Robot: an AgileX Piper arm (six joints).
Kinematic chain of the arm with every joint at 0, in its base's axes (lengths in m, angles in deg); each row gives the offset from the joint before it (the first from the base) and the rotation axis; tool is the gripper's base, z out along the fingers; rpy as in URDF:
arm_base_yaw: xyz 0 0 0.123 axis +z
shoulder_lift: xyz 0 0 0 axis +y
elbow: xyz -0.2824 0 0.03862 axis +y
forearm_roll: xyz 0.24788 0 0.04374 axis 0.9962 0 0.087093
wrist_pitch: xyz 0 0 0 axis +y
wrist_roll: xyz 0.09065 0 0.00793 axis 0.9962 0 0.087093
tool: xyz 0 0 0 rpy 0 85.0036 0
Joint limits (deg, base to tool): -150..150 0..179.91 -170..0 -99.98..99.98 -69.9..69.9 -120..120
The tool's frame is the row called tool.
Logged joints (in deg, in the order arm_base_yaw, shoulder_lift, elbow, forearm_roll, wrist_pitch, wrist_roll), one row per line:
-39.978, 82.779, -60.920, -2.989, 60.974, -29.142
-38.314, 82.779, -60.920, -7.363, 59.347, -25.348
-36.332, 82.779, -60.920, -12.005, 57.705, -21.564
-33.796, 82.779, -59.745, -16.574, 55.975, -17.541
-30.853, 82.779, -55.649, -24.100, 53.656, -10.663
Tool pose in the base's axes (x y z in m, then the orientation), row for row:
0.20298, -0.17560, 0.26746, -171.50, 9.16, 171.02
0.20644, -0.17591, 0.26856, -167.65, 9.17, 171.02
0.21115, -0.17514, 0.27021, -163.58, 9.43, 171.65
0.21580, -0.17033, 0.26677, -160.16, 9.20, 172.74
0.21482, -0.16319, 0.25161, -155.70, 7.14, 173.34
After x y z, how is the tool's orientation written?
As angles about the fixed x, y, z axes (roll, pitch, yaw), in degrees.
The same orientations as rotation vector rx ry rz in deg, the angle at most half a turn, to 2 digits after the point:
14.40, 170.40, -13.74
14.85, 170.12, -19.49
14.39, 169.37, -25.48
13.11, 168.99, -30.44
12.18, 169.97, -37.24

